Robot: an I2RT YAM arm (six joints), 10 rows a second.
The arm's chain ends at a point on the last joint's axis. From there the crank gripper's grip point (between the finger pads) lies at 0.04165 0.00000 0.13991 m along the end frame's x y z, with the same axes.
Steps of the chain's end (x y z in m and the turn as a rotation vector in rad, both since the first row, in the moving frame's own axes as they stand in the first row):
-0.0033 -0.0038 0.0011 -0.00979 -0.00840 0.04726
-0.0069 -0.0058 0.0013 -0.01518 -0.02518 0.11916
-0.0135 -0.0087 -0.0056 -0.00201 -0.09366 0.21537
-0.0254 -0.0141 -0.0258 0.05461 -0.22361 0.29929
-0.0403 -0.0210 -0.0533 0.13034 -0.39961 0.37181
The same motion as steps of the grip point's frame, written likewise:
-0.0046 -0.0005 0.0014 -0.00979 -0.00840 0.04726
-0.0108 0.0011 0.0022 -0.01518 -0.02518 0.11916
-0.0277 -0.0009 -0.0024 -0.00201 -0.09366 0.21537
-0.0577 -0.0143 -0.0200 0.05461 -0.22361 0.29929
-0.0961 -0.0348 -0.0486 0.13034 -0.39961 0.37181

